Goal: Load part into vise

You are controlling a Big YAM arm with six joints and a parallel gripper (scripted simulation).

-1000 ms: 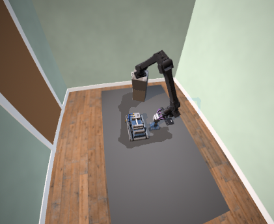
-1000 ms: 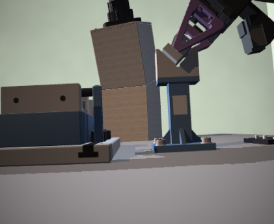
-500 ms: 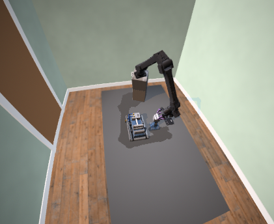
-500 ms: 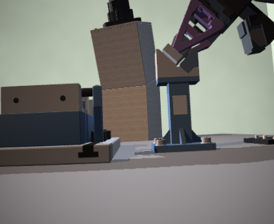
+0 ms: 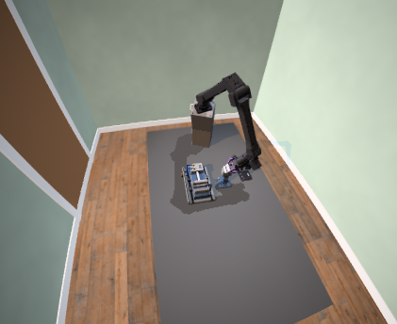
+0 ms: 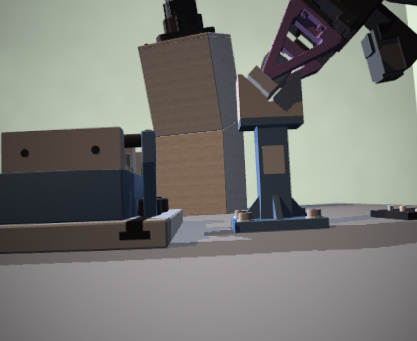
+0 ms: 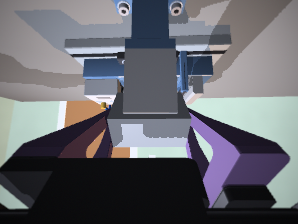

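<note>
Now: the part 10 mm to the right of my hand. Round my hand: dark work stop rod: 160 mm to the right, 70 mm below, 30 mm ahead; moving jaw: 200 mm to the right, 80 mm below, 10 mm behind; air cylinder rod: 190 mm to the right, 80 mm below, 60 mm behind.
</note>
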